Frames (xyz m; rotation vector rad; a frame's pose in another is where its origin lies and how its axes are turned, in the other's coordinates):
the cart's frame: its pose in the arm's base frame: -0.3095 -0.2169 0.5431 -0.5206 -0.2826 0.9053
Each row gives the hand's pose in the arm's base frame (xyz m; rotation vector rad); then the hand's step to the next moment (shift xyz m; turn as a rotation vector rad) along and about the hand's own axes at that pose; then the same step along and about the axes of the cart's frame.
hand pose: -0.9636 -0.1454 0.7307 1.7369 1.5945 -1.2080
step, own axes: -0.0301 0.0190 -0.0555 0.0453 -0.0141 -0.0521
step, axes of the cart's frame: 0.0432 -0.0372 0.0332 0.0546 0.0422 0.0142
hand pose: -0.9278 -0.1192 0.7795 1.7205 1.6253 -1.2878
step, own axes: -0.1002 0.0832 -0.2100 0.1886 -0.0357 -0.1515
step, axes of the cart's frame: 0.1792 -0.1404 0.0960 0.1799 0.1654 0.0098
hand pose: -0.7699 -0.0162 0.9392 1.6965 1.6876 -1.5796
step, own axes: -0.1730 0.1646 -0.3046 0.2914 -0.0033 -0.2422
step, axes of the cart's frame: 0.2826 -0.2628 0.0294 0.2988 0.2315 -0.0266
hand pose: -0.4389 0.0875 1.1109 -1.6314 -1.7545 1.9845
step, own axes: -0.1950 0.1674 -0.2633 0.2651 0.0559 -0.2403
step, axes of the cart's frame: 0.2208 -0.2707 -0.1156 0.2933 0.1964 -0.0808
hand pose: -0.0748 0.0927 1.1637 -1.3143 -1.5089 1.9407
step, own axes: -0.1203 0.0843 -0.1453 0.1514 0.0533 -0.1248
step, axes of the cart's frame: 0.0892 -0.1430 -0.1194 0.1523 0.1182 -0.0647
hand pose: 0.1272 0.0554 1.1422 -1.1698 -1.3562 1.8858
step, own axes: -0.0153 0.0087 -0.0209 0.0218 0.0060 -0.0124
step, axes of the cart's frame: 0.0109 -0.0175 -0.0179 0.0174 0.0181 -0.0059
